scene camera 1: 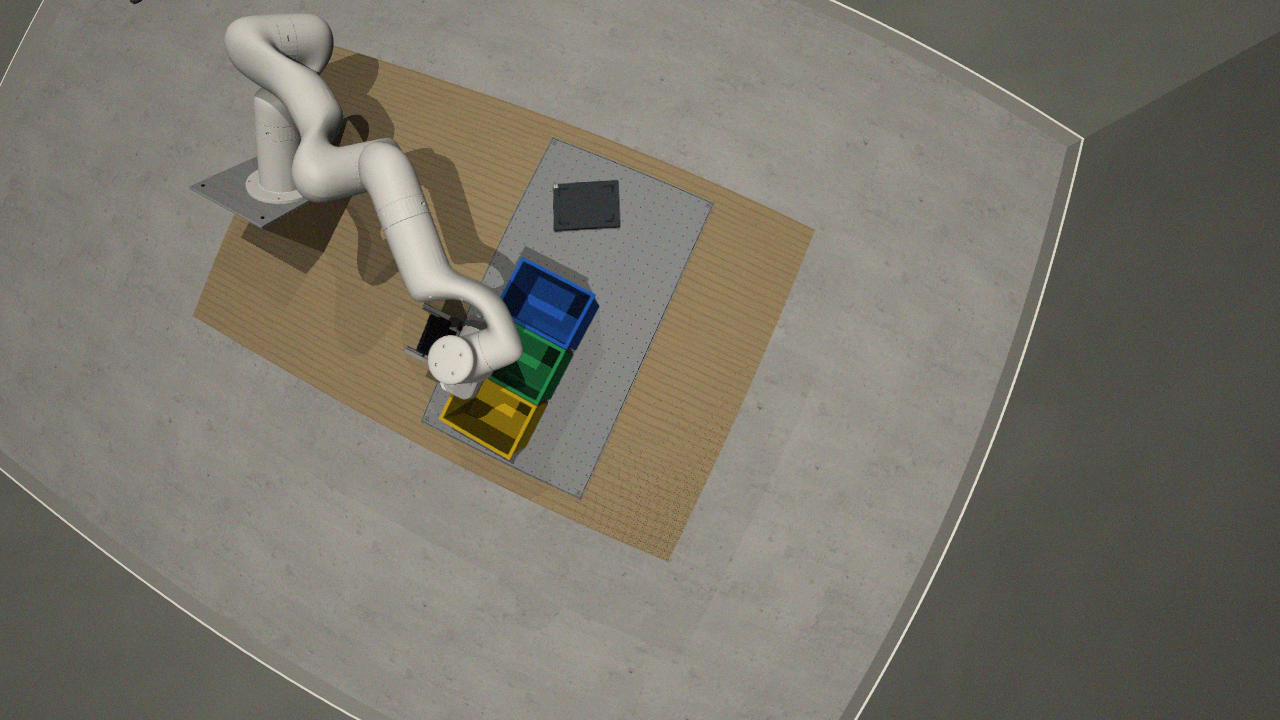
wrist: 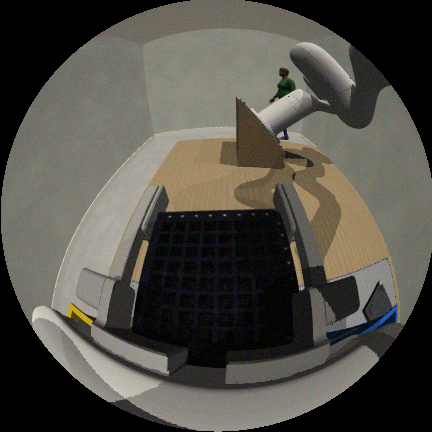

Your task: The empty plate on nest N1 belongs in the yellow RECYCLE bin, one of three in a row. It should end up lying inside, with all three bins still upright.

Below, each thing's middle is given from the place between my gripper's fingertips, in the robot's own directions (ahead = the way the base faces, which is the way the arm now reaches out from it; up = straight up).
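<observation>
The black plate (scene camera 1: 436,327) has my gripper 80 mm short of it, 10 mm above it and 10 mm to the right of it. Counting from my hand, I find the green bin (scene camera 1: 535,376) 210 mm ahead, 50 mm to the left and 130 mm below, while the blue bin (scene camera 1: 551,306) is 210 mm ahead of my hand as well, but 180 mm to the left of it and 130 mm below it. The yellow bin (scene camera 1: 496,417) is 220 mm ahead of my hand, 80 mm to the right of it and 130 mm below it.
</observation>
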